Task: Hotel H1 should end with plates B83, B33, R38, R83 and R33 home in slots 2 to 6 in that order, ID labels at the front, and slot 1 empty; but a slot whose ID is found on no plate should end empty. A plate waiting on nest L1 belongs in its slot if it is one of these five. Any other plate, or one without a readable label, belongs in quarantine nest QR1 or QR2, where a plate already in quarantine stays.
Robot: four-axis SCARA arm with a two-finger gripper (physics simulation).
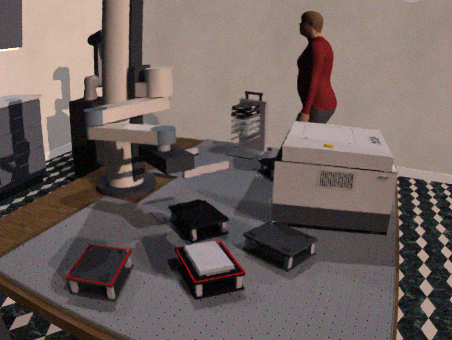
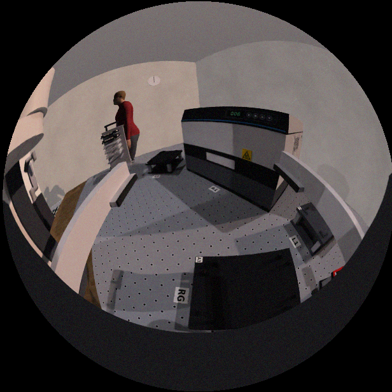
One and the same spot on a black nest RG: (image 2: pixel 241 290) is (image 1: pixel 195 210).
